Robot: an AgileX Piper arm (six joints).
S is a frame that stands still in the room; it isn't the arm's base.
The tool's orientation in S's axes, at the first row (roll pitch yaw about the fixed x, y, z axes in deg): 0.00, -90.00, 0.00
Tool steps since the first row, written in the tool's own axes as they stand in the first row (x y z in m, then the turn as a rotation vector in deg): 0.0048, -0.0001, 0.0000, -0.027, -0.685, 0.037; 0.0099, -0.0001, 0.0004, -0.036, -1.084, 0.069; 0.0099, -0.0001, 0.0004, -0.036, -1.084, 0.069; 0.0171, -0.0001, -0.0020, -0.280, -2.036, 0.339; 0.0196, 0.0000, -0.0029, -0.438, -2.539, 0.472; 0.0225, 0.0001, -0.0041, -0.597, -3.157, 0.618; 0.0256, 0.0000, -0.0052, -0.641, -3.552, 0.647; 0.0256, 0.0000, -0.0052, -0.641, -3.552, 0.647; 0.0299, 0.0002, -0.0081, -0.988, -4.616, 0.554; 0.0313, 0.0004, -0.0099, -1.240, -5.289, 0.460; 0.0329, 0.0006, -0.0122, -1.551, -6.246, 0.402; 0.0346, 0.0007, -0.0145, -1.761, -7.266, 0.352; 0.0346, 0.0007, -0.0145, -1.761, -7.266, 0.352
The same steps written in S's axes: 0.0000, -0.0001, 0.0048, -0.037, -0.685, -0.027; -0.0004, -0.0001, 0.0099, -0.069, -1.084, -0.036; -0.0004, -0.0001, 0.0099, -0.069, -1.084, -0.036; 0.0020, -0.0001, 0.0171, -0.339, -2.036, -0.280; 0.0029, 0.0000, 0.0196, -0.472, -2.539, -0.438; 0.0041, 0.0001, 0.0225, -0.618, -3.157, -0.597; 0.0052, 0.0000, 0.0256, -0.647, -3.552, -0.641; 0.0052, 0.0000, 0.0256, -0.647, -3.552, -0.641; 0.0081, 0.0002, 0.0299, -0.554, -4.616, -0.988; 0.0099, 0.0004, 0.0313, -0.460, -5.289, -1.240; 0.0122, 0.0006, 0.0329, -0.402, -6.246, -1.551; 0.0145, 0.0007, 0.0346, -0.352, -7.266, -1.761; 0.0145, 0.0007, 0.0346, -0.352, -7.266, -1.761
